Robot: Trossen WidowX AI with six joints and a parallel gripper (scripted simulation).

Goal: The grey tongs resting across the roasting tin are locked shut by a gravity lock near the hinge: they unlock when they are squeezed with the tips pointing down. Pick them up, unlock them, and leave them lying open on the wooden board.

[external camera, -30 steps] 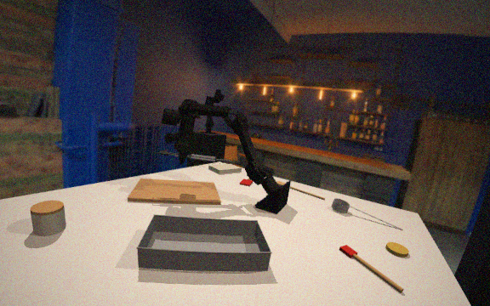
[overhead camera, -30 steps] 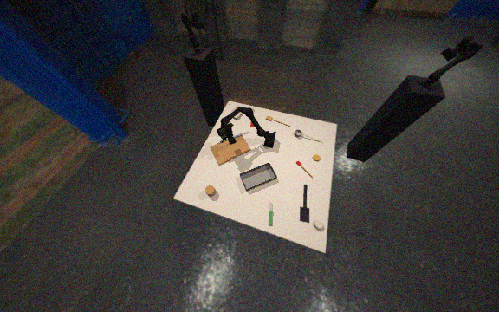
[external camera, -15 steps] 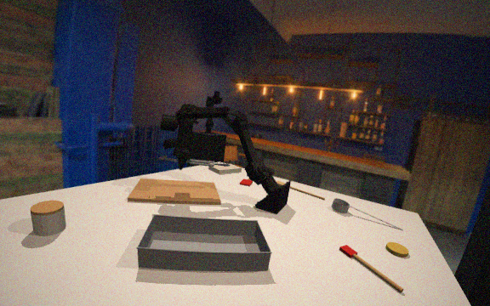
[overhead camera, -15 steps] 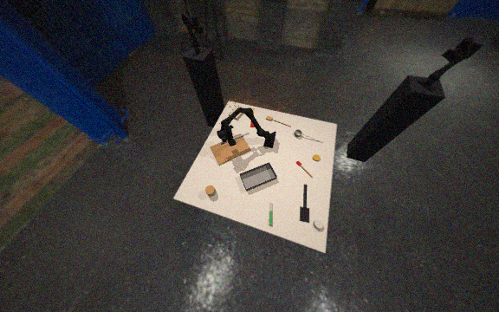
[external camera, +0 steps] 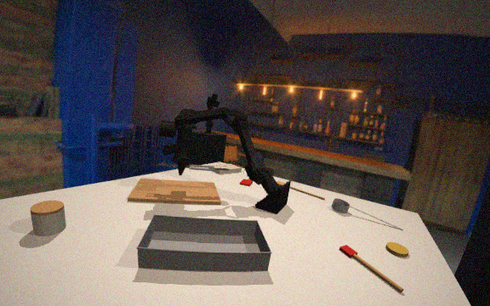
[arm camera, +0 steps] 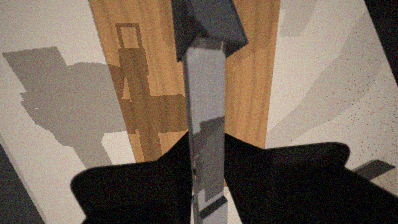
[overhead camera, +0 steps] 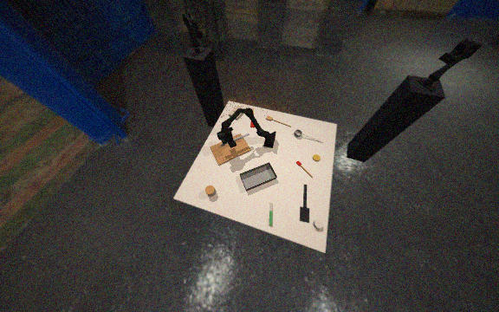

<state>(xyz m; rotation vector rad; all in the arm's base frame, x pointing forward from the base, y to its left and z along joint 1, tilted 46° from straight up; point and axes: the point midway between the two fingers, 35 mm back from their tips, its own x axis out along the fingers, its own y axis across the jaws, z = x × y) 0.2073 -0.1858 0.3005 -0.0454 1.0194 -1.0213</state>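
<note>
Now: gripper tip 10 mm short of the wooden board, 10 mm to the left of it and 80 mm above it. Also, from my gripper tip: cork-lidded canister: 490 mm ahead, 10 mm to the left, 50 mm below; grey roasting tin: 210 mm ahead, 360 mm to the left, 60 mm below; green-handled tool: 480 mm ahead, 560 mm to the left, 80 mm below.
</note>
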